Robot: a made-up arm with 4 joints.
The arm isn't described. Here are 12 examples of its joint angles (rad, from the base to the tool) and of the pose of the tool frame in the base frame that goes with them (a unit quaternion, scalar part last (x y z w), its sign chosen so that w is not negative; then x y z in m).
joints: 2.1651 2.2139 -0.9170 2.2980
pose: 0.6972 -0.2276 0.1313 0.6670 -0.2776 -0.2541 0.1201
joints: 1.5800 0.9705 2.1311 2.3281
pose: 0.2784 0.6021 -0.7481 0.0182 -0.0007 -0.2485 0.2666
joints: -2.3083 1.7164 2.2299 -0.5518
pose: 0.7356 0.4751 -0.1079 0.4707 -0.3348 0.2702 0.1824
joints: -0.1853 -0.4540 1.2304 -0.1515
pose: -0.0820 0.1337 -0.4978 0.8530 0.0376 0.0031 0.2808
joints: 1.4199 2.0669 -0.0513 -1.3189
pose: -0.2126 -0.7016 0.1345 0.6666 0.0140 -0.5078 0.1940
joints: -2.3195 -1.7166 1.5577 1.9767
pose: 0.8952 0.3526 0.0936 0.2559 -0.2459 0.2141 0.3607
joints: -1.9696 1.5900 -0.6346 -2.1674
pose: -0.3711 -0.3342 -0.8115 0.3035 -0.1190 0.3963 0.0774
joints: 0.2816 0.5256 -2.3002 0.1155
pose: -0.2789 -0.1188 0.8119 0.4989 0.3230 -0.1293 0.2271
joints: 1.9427 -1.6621 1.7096 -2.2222
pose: 0.1145 0.2590 0.9469 0.1525 -0.0339 -0.1545 0.3081
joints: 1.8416 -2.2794 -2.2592 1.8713
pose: 0.1491 -0.3184 -0.2861 0.8914 -0.1908 -0.2927 0.2855
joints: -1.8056 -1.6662 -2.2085 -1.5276
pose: 0.0896 -0.9453 0.0612 0.3077 0.0824 0.1493 0.3452
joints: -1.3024 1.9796 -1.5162 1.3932
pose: -0.1250 -0.9851 -0.1178 0.0105 0.1973 0.2321 0.2143
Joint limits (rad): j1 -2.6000..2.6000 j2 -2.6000..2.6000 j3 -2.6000..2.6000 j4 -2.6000..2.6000
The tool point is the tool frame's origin. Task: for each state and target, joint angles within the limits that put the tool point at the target. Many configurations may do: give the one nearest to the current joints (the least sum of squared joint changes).
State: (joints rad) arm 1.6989 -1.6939 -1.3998 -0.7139
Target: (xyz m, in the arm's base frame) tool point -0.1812 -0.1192 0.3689
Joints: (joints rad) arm 1.8300 -1.8646 -1.2421 -0.6721
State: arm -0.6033 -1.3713 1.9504 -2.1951
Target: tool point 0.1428 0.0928 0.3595
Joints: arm -0.4181 -1.9849 1.6967 -2.0708
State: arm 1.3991 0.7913 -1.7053 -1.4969
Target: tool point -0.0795 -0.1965 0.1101
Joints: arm 1.3141 0.0961 -1.5963 -1.7453
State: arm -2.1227 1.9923 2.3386 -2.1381
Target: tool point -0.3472 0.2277 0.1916
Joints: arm -2.5213 1.2936 1.9989 -1.7167
